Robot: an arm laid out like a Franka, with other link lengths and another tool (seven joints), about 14 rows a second.
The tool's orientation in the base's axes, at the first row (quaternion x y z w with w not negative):
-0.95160, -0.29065, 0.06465, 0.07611
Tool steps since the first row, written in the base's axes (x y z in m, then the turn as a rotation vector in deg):
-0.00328, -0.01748, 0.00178, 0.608, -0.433, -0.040
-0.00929, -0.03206, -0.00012, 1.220, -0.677, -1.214
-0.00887, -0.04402, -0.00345, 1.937, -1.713, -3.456
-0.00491, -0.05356, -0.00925, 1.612, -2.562, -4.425
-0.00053, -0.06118, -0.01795, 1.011, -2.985, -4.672
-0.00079, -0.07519, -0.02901, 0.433, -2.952, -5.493
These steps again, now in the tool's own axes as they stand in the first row. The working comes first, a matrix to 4 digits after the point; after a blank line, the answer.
The tool's axes in the first row as the columns of a matrix, in the base's axes (used below as rounded here):
0.8227, 0.5433, -0.1673
0.5630, -0.8195, 0.1073
-0.0788, -0.1824, -0.9801

-0.01268, 0.01222, -0.00307, 0.260, 0.692, -0.109
-0.02568, 0.02125, -0.00177, 0.718, 1.439, 0.913
-0.03181, 0.03188, 0.00014, 0.901, 3.087, 2.879
-0.03346, 0.04291, 0.00414, 0.232, 3.782, 3.792
-0.03347, 0.05312, 0.01112, -0.481, 3.848, 4.090
-0.04070, 0.06648, 0.02050, -0.873, 3.656, 4.994

